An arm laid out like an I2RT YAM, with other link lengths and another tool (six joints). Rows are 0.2 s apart.
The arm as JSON. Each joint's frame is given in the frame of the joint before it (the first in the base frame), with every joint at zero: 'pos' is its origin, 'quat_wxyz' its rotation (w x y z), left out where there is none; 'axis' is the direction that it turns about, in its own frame. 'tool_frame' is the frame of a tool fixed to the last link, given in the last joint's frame.
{
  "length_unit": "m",
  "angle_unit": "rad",
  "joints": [
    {
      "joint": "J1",
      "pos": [
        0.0,
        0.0,
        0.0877
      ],
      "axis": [
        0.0,
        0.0,
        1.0
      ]
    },
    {
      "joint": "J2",
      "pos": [
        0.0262,
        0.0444,
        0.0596
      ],
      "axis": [
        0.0,
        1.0,
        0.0
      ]
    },
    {
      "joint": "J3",
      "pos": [
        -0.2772,
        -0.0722,
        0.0
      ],
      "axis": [
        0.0,
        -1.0,
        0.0
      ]
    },
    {
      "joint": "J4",
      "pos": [
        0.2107,
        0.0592,
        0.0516
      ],
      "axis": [
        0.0,
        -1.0,
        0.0
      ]
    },
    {
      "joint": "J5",
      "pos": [
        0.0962,
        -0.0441,
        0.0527
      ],
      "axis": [
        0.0,
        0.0,
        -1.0
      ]
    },
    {
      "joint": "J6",
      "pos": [
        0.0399,
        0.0,
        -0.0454
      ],
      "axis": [
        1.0,
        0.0,
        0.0
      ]
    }
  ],
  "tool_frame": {
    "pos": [
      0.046,
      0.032,
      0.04
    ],
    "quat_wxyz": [
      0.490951,
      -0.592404,
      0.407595,
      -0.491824
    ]
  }
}
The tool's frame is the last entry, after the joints.
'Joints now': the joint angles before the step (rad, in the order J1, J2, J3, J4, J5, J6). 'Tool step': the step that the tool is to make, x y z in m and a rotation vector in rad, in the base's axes. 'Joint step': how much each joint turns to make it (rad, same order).
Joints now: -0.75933 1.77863 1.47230 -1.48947 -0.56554 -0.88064
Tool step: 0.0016 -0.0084 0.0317 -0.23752 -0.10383 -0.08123
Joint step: -0.00023 -0.14262 0.01997 0.12721 0.09383 0.10198
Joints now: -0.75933 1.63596 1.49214 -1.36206 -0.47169 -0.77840
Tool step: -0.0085 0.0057 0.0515 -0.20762 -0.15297 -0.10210
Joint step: 0.01138 -0.18449 0.01860 0.09787 0.06978 0.11094
